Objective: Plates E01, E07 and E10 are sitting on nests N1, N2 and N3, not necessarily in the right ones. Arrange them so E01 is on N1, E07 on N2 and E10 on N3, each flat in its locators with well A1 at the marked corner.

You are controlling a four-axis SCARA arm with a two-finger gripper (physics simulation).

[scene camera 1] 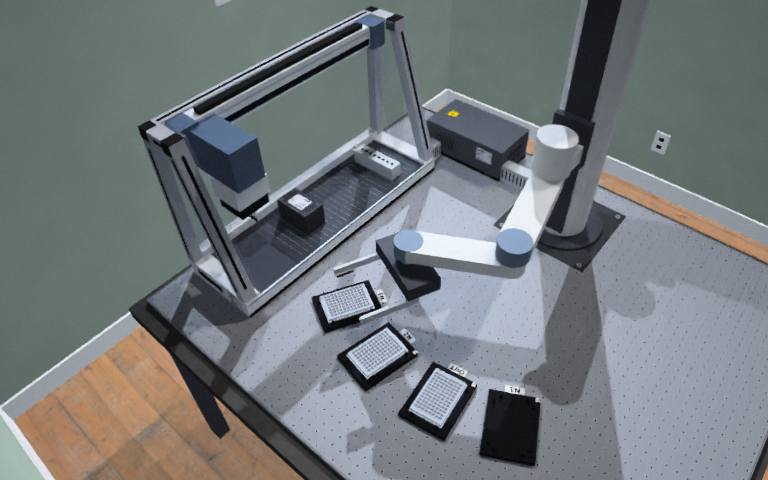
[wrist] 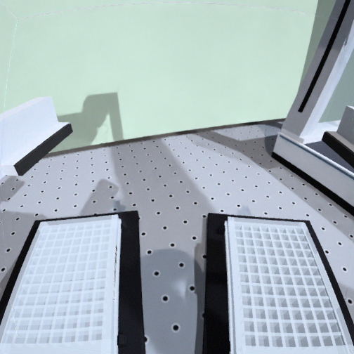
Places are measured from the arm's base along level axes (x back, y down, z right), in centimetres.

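Pixels of known places: gripper, fingertip midpoint: [scene camera 1: 346, 295]; arm's base at its link origin: [scene camera 1: 559, 223].
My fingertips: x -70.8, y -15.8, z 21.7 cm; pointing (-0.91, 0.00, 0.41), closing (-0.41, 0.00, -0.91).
Note:
For each thing: its top centre in the pictures, then the offset to it from my fingertips. "pt": a spot on its surface instead.
- second white plate at its top centre: [scene camera 1: 377, 350] dx -1.5, dy +11.9, dz -10.4 cm
- nest N2 at its top centre: [scene camera 1: 377, 351] dx -1.5, dy +12.4, dz -10.4 cm
- third white plate at its top centre: [scene camera 1: 438, 395] dx -1.7, dy +11.9, dz -29.4 cm
- OUT nest at a spot on its surface: [scene camera 1: 405, 412] pt dx -9.3, dy +13.4, dz -25.8 cm
- Nest N1 at its top centre: [scene camera 1: 511, 422] dx +3.4, dy +12.4, dz -46.1 cm
- blue head at a spot on its surface: [scene camera 1: 229, 152] pt dx -6.3, dy -34.2, dz +25.3 cm
- black block at a spot on its surface: [scene camera 1: 301, 212] pt dx +15.0, dy +2.7, dz +32.1 cm
- dark grey box at a spot on its surface: [scene camera 1: 478, 135] pt dx +77.7, dy +3.1, dz +14.5 cm
My gripper [scene camera 1: 353, 294] [wrist: 197, 113] is open and empty, above the table near the two nests closest to the gantry. A white plate [scene camera 1: 346, 302] [wrist: 280, 285] lies on the black nest nearest the gantry [scene camera 1: 323, 318] [wrist: 216, 300], apparently N3. A second white plate [scene camera 1: 377, 352] [wrist: 65, 285] lies on nest N2 [scene camera 1: 352, 367] [wrist: 131, 285]. A third white plate [scene camera 1: 438, 396] lies on the OUT nest [scene camera 1: 405, 412]. Nest N1 [scene camera 1: 511, 427] is bare. The three plates look flat. Their names and A1 corners cannot be read.
A gantry frame [scene camera 1: 317, 257] [wrist: 312, 155] stands beside the N3 nest, with a blue head [scene camera 1: 229, 152] and a black block [scene camera 1: 301, 212] on its deck. A dark grey box [scene camera 1: 478, 135] stands at the back, near the arm's column [scene camera 1: 589, 141].

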